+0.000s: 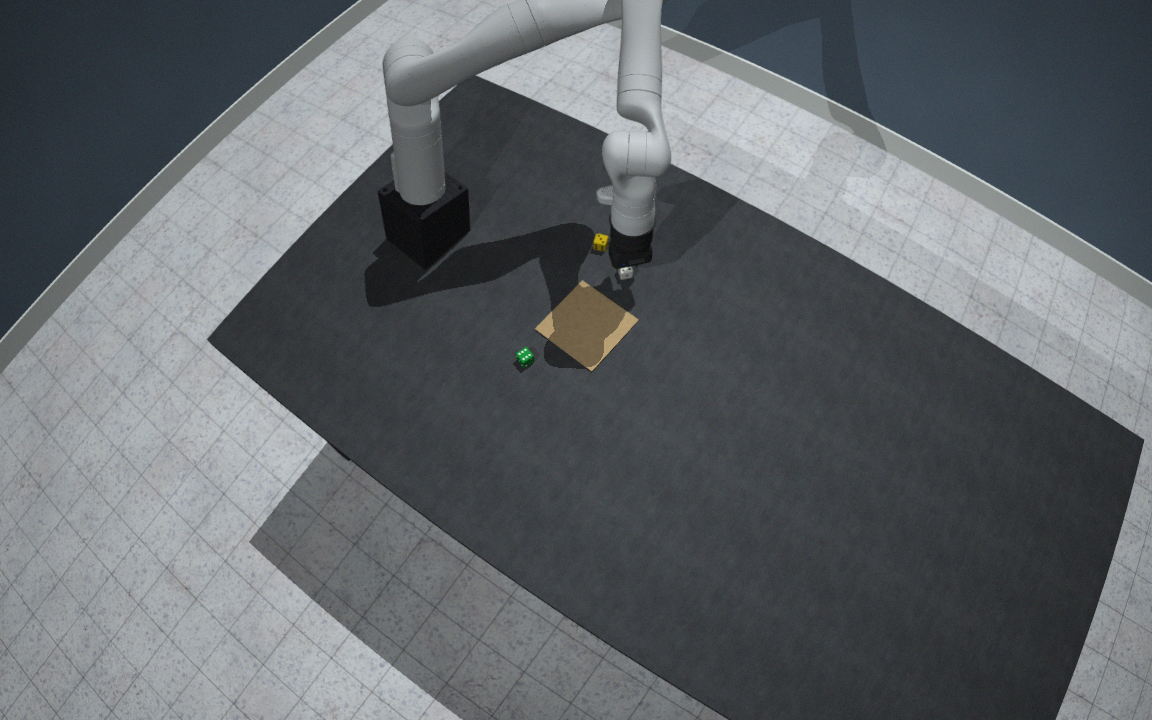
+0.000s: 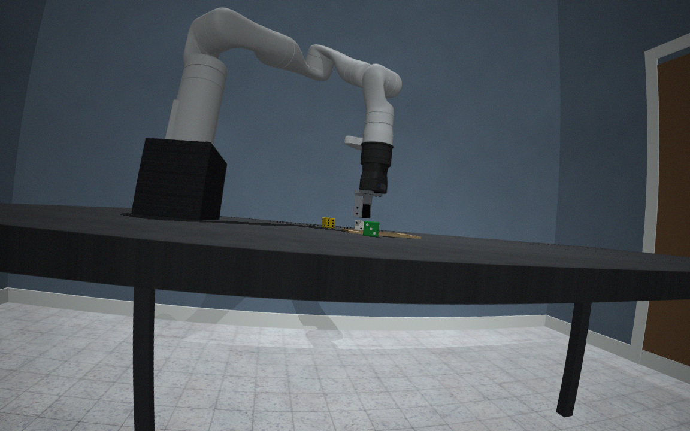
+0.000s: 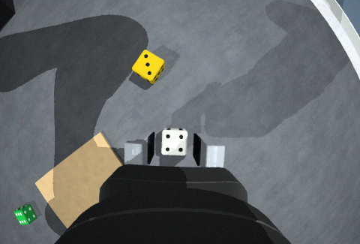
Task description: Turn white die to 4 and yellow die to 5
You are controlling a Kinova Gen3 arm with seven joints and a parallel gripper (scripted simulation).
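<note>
My gripper is now 40 mm above the white die. From my hand the other things lie so: green die: 260 mm to the right, 80 mm behind, 40 mm below; yellow die: 70 mm behind, 40 mm to the left, 40 mm below; tan mat: 140 mm to the right, 50 mm below, 10 mm behind.
</note>
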